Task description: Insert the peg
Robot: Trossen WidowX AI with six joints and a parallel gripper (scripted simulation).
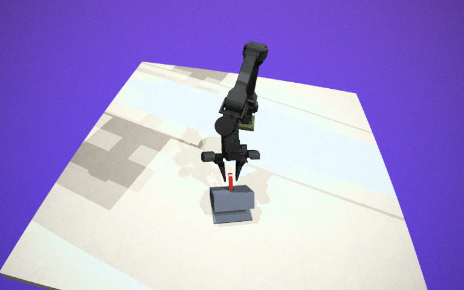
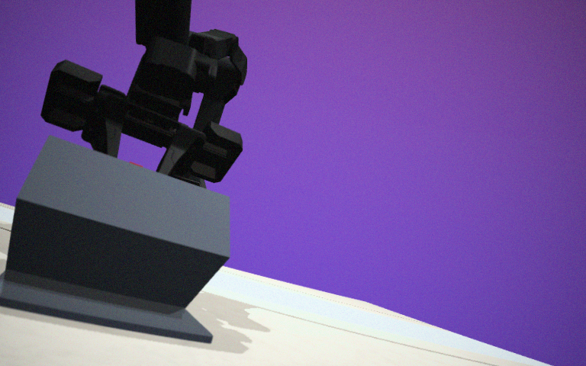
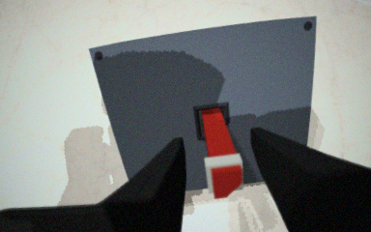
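Right now the red peg is 10 mm behind my gripper tip. Round my gripper tip: grey sloped panel block: 40 mm below, 30 mm ahead, 10 mm to the left; flat grey base plate: 80 mm below, 50 mm ahead, 10 mm to the left.
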